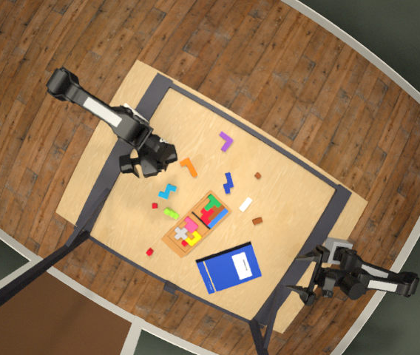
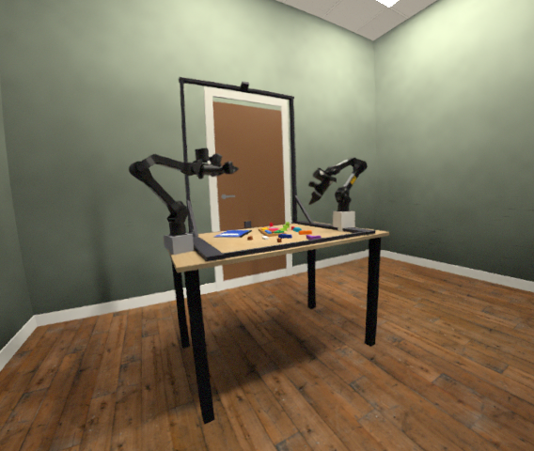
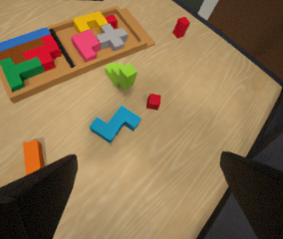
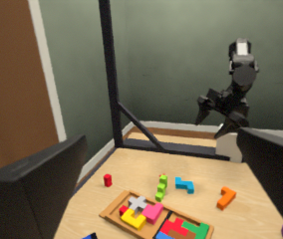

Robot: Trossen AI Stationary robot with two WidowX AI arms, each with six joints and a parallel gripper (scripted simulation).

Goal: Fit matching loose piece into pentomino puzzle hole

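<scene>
Now: the orange piece 50 mm ahead of my left hand, 110 mm to the right of it and 200 mm below it. Also, from my left hand: cyan piece 70 mm behind, 80 mm to the right, 200 mm below; purple L piece 220 mm ahead, 170 mm to the right, 200 mm below; lime green piece 130 mm behind, 140 mm to the right, 180 mm below.
</scene>
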